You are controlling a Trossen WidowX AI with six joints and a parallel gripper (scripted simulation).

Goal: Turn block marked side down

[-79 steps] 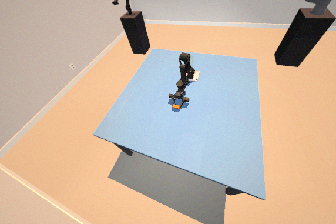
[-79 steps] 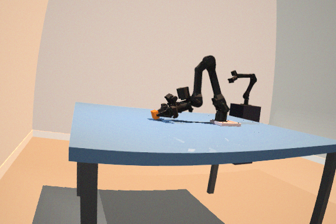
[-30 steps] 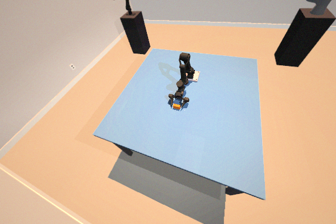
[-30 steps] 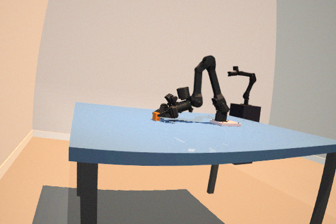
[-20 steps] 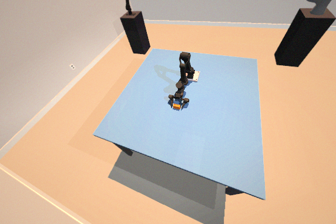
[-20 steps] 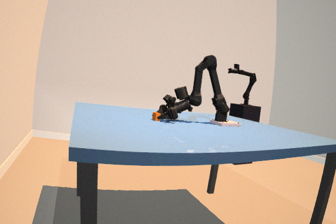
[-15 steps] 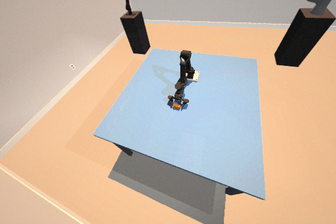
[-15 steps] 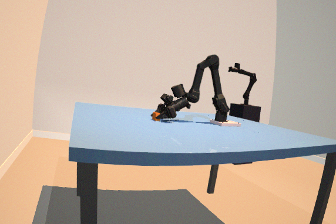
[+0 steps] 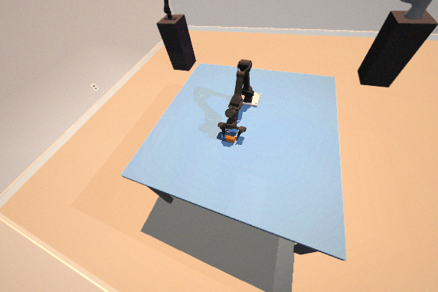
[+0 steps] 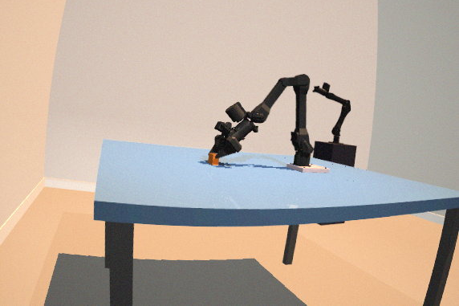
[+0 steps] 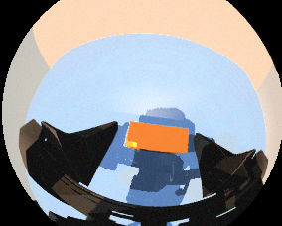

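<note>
The orange block is 10 mm behind my gripper tip and 10 mm below it.
</note>
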